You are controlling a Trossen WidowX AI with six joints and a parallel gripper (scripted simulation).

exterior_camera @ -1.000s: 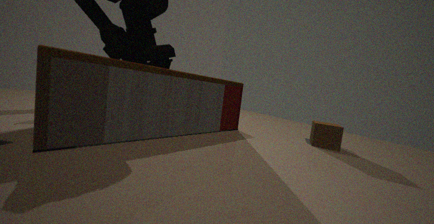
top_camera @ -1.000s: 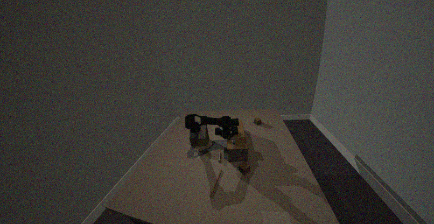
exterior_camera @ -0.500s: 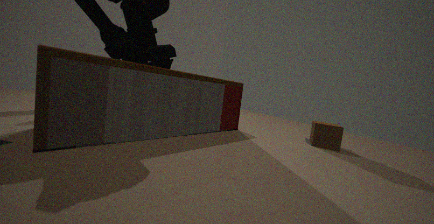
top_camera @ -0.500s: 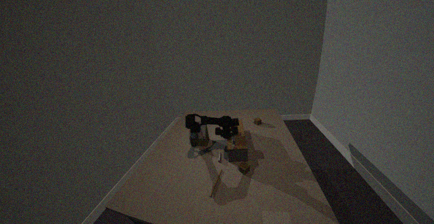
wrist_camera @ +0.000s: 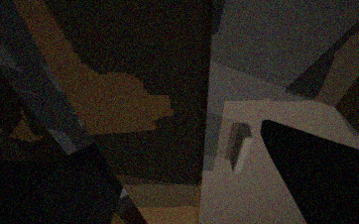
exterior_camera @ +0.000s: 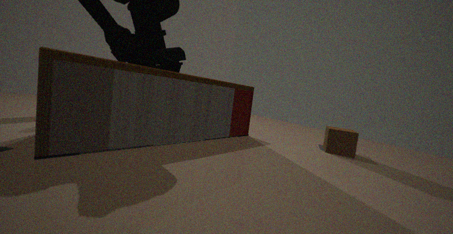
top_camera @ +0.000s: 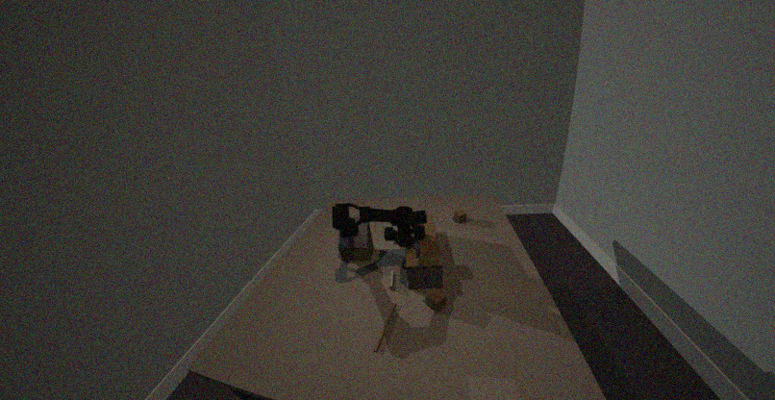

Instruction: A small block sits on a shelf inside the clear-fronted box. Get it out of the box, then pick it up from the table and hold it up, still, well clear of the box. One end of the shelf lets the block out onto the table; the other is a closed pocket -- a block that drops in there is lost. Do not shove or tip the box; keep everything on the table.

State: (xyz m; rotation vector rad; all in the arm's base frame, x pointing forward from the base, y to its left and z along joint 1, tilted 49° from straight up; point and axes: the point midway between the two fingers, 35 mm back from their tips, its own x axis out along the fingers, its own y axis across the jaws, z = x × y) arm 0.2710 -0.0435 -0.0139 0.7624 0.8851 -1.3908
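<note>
Right now my gripper tip is 4 cm short of the box, 1 cm to the left of it and 2 cm above it. Also, from my gripper tip: thin stick: 5 cm behind, 37 cm to the right, 8 cm below.
</note>
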